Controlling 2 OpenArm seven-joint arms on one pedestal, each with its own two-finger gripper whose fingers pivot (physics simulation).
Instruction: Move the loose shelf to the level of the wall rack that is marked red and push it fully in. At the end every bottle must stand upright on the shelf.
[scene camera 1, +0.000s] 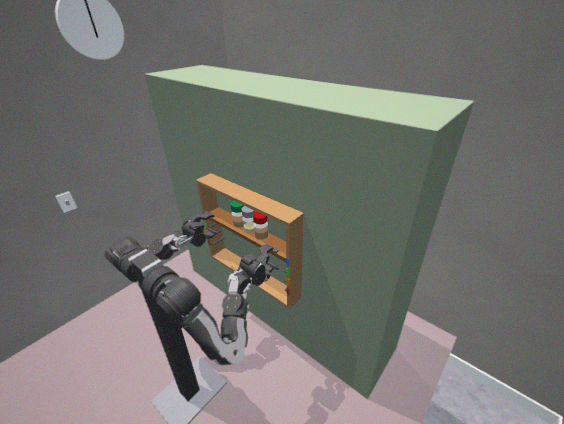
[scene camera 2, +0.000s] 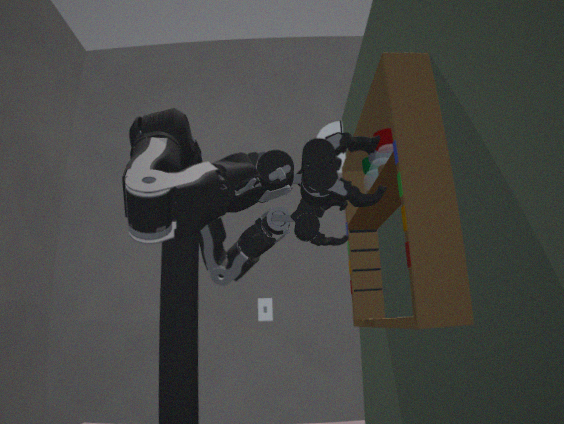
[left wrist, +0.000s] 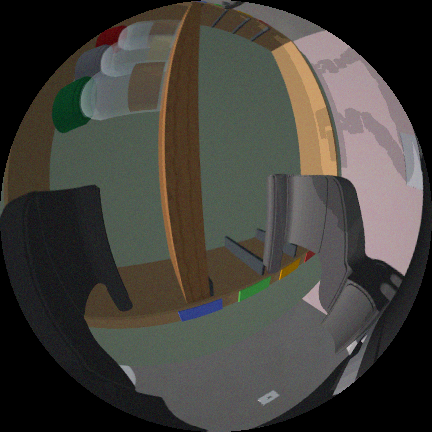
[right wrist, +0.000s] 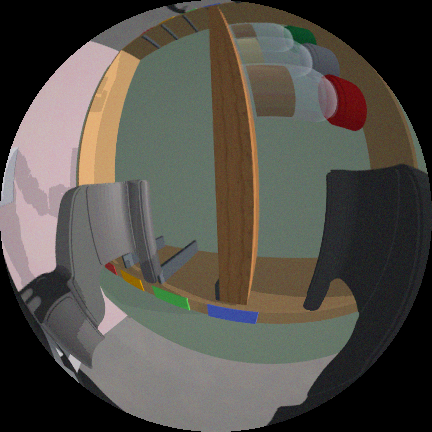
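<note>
My left gripper is there in the pictures, and scene camera 1 and the left wrist view show it too. My right gripper is there as well; I find it in scene camera 1 and also in the right wrist view. A loose wooden shelf is part of what I see. So is a grey-capped bottle, and the pictures also show me a green-capped bottle and a red-capped bottle.
</note>
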